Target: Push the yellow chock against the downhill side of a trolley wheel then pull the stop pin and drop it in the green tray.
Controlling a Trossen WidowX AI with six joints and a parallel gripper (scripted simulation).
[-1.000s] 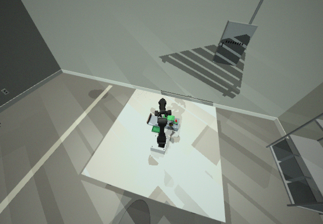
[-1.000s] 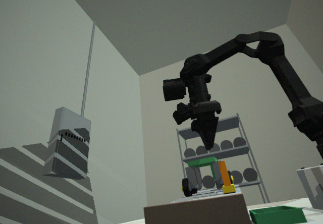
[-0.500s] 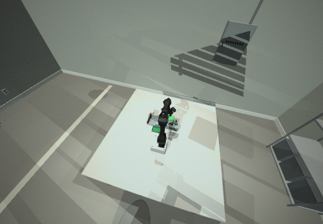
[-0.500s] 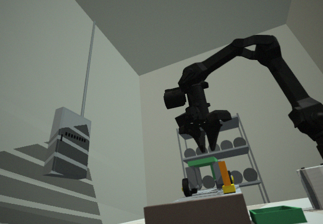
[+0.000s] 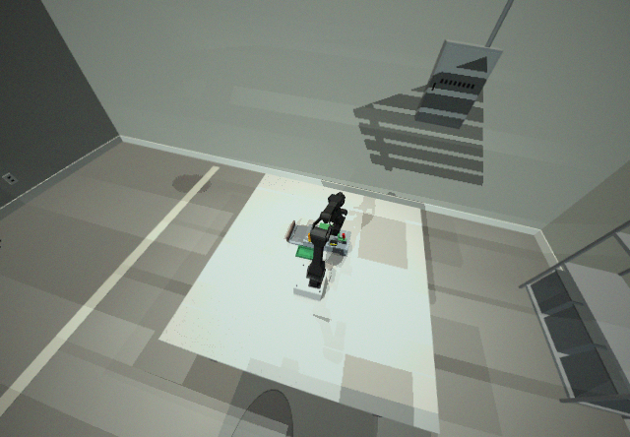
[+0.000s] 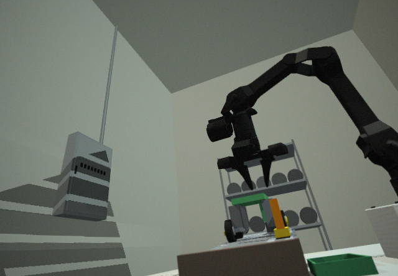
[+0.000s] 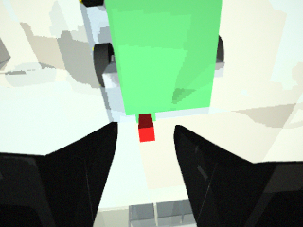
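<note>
Right now the red-headed stop pin is 40 mm to the right of my gripper tip and 60 mm below it. Round my gripper tip: yellow chock (30 mm behind, 150 mm to the left, 100 mm below); then green-topped trolley (20 mm ahead, 50 mm to the left, 80 mm below); then grey ramp (20 mm ahead, 60 mm to the left, 140 mm below).
</note>
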